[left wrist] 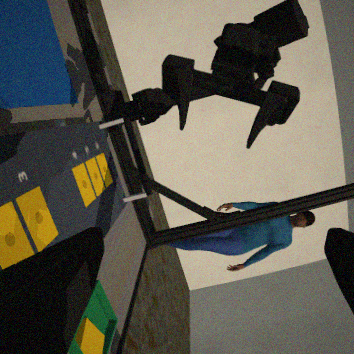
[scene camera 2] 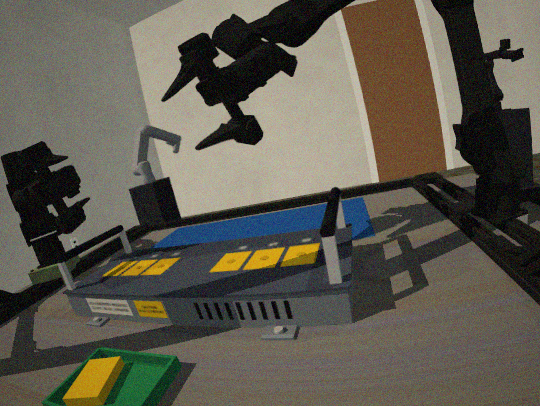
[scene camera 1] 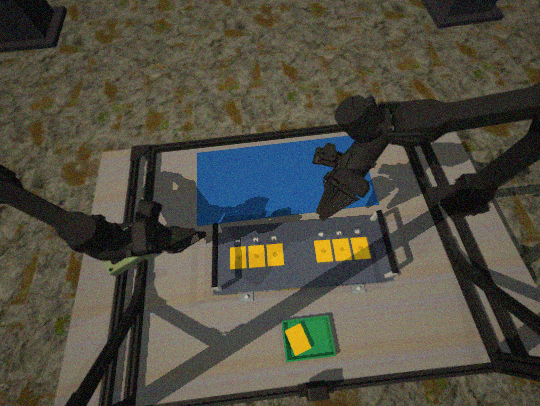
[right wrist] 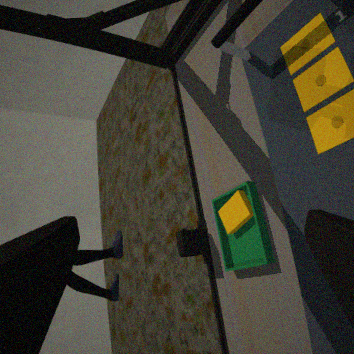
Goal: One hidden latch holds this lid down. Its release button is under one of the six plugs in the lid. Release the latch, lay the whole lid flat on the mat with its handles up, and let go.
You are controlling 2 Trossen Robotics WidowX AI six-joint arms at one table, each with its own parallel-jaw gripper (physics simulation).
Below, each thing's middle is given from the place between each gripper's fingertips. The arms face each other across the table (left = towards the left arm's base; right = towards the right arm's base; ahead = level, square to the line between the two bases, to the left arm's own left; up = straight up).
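Scene:
Starting with the green tray (scene camera 2: 142,371), my right gripper is 240 mm above it, 220 mm past it and 40 mm to the right of it. The yellow plug (right wrist: 237,209) is 220 mm behind my right hand, 240 mm below it and 70 mm to the left of it, and the blue mat (scene camera 1: 249,183) is 250 mm below my right hand, 250 mm ahead of it and 40 mm to the left of it. Going by its middle, the green tray is nearer to my right gripper than to my left hand.
With the yellow plug, my left hand is 18 cm to the left of it, 23 cm past it and 21 cm above it. The green tray is 21 cm to the right of my left hand, 23 cm behind it and 22 cm below it, whereas the blue mat is 24 cm ahead of my left hand, 21 cm to the right of it and 22 cm below it.

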